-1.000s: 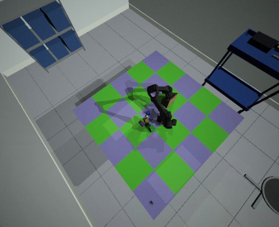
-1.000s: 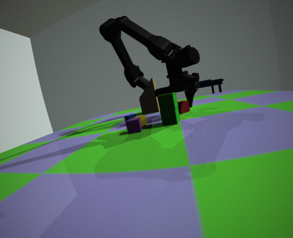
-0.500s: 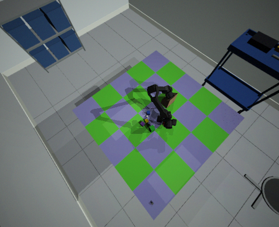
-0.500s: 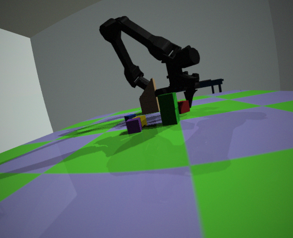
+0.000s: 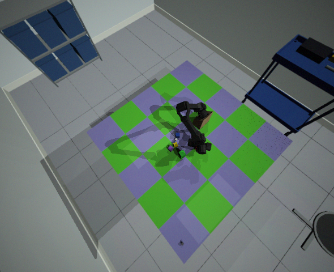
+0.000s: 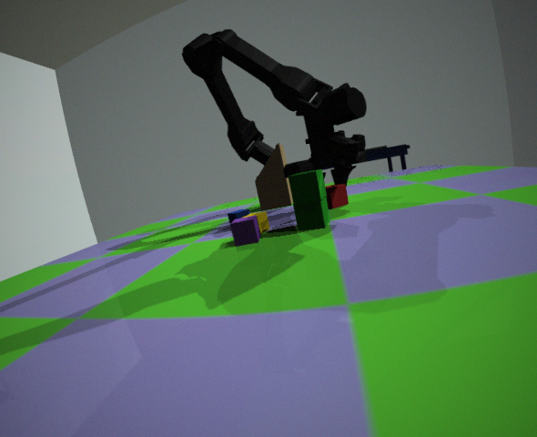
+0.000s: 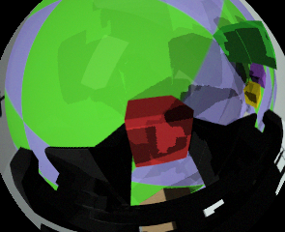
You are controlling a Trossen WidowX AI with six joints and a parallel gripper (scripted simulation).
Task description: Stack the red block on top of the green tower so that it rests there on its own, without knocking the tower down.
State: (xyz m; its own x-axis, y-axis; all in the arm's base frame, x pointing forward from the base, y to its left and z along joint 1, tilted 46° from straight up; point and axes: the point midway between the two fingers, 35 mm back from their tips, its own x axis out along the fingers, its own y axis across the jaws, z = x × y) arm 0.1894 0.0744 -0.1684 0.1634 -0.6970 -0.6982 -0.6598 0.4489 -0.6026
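My gripper tip is now 200 mm short of the purple block, 120 mm to the left of it and 10 mm below it.
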